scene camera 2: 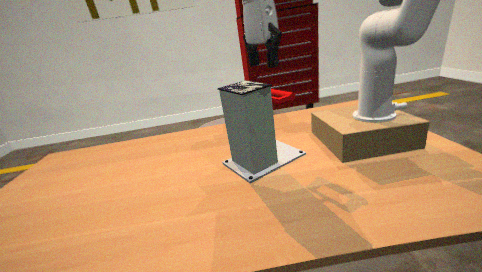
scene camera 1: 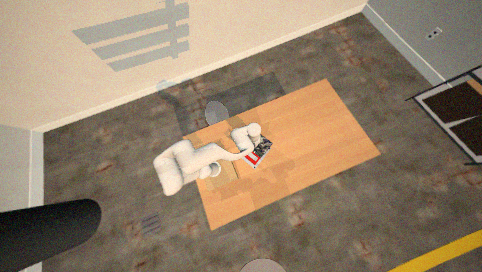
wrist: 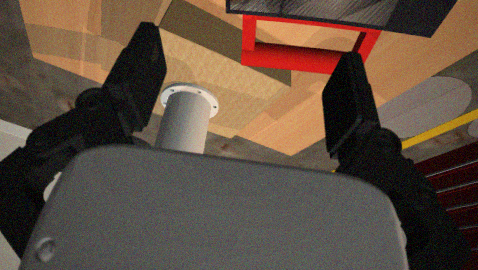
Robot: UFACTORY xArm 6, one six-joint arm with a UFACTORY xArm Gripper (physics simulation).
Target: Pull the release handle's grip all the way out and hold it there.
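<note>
The release handle is a red U-shaped grip (scene camera 1: 250,161) (scene camera 2: 284,95) (wrist: 295,60) sticking out from the upper side of a grey-green upright box (scene camera 2: 250,130) with a dark patterned top (scene camera 1: 263,145) (wrist: 320,11). The box stands on a light base plate (scene camera 2: 290,151). My gripper (scene camera 2: 263,65) (wrist: 248,58) is open and empty, its fingers pointing down. In the second scene view its fingertips are higher than the box top and the grip. In the wrist view the grip's bar shows beyond the fingers, nearer the right finger. In the first scene view the arm hides the fingers.
The arm's base stands on a wooden block (scene camera 2: 375,137) (wrist: 235,95) on the table (scene camera 1: 310,125) (scene camera 2: 125,200). A red tool cabinet (scene camera 2: 300,45) (wrist: 462,192) stands on the floor beyond the table. The box and arm cast shadows across the table.
</note>
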